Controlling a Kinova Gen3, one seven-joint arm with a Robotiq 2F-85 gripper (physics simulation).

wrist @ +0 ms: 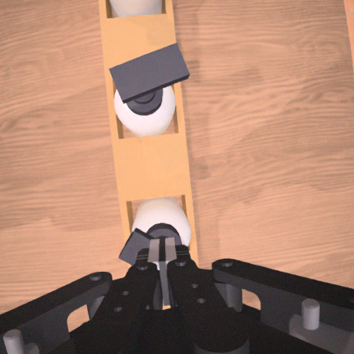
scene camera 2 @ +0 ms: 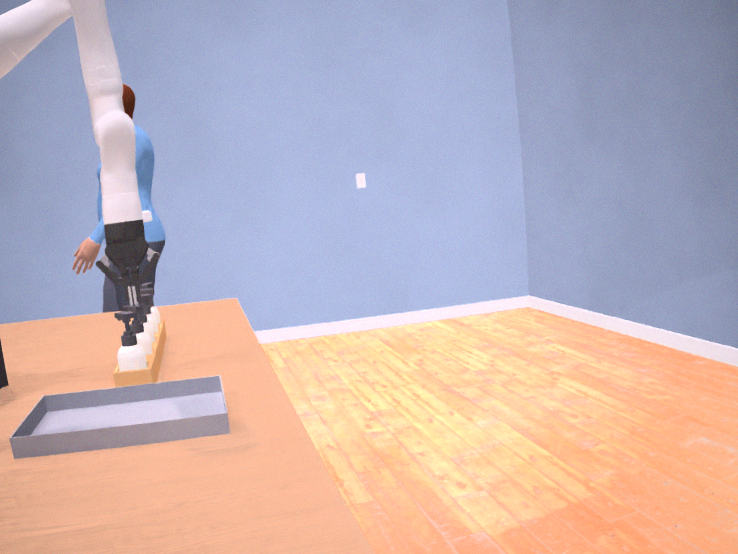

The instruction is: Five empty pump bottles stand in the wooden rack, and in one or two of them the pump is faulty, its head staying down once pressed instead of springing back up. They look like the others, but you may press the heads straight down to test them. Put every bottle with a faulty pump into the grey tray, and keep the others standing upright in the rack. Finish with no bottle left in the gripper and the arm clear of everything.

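Frame: origin at the arm's base, x right, y ahead, z up, level; millimetres.
Seen in the pictures: gripper, fingertip midpoint: (scene camera 2: pixel 134 305).
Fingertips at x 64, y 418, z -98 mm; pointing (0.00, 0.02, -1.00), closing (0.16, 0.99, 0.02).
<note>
Offsets run from my fingertips to a thing's top centre. Level surfaces: height alone.
The wooden rack @[dz -90, dx -102, dy +12 mm] (scene camera 2: pixel 135 377) (wrist: pixel 152 167) holds white pump bottles upright in a row. The nearest bottle @[dz +5, dx +115, dy -21 mm] (scene camera 2: pixel 131 357) has its dark head raised. In the wrist view, one bottle (wrist: pixel 146 120) stands mid-frame with its wide dark head (wrist: pixel 150 74) turned askew, and part of another bottle (wrist: pixel 136 6) shows at the top edge. My gripper (scene camera 2: pixel 132 304) (wrist: pixel 163 253) is shut and empty, fingers down, over a bottle (wrist: pixel 162 212) whose dark head (wrist: pixel 134 246) is partly hidden by the fingertips. Contact and the head's height cannot be told. The grey tray @[dz -105, dx +284, dy -45 mm] (scene camera 2: pixel 122 437) is empty.
The tray lies at the near end of the rack on the wooden table @[dz -135 mm] (scene camera 2: pixel 250 494). A person in blue (scene camera 2: pixel 144 161) stands beyond the table, behind the arm. A dark object (scene camera 2: pixel 2 366) shows at the left edge. The table's right edge borders the floor.
</note>
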